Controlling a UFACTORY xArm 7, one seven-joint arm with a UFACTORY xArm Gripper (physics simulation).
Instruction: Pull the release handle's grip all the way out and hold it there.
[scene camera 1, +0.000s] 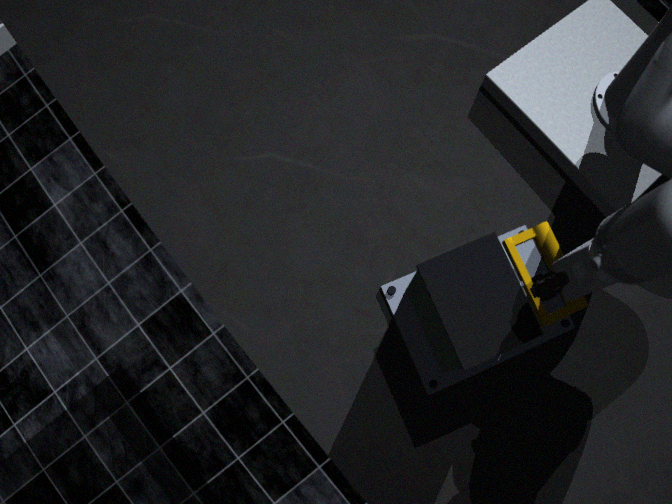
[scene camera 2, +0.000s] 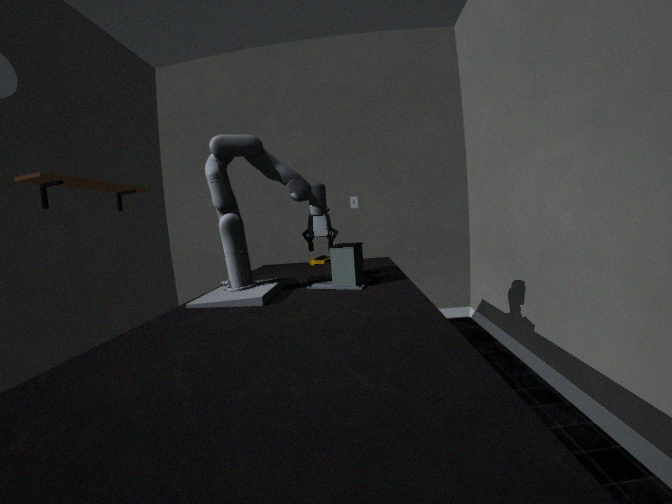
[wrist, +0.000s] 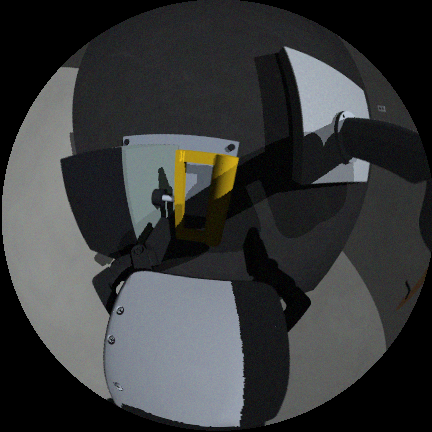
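Note:
The release handle's yellow grip (scene camera 1: 551, 243) (scene camera 2: 316, 262) (wrist: 227, 172) is a rectangular frame beside the box-shaped housing (scene camera 1: 461, 303) (scene camera 2: 343, 265) (wrist: 142, 170), which has a pale green face and a dark top. In the wrist view a short metal rod (wrist: 168, 198) shows between a black collar on that face and the grip. My gripper (scene camera 2: 320, 249) (wrist: 207, 232) is open and empty, above the grip, with its fingers pointing down. In the wrist view one finger overlaps the green face and the other is beyond the grip's outer bar. Scene camera 1 hides most of the gripper behind the arm.
The housing stands on a pale base plate (scene camera 1: 400, 292) (scene camera 2: 320, 285) (wrist: 180, 140) with dark bolts at its corners. The arm's white base slab (scene camera 1: 564, 81) (scene camera 2: 233, 297) (wrist: 325, 90) is nearby. A wooden shelf (scene camera 2: 86, 184) hangs on the left wall.

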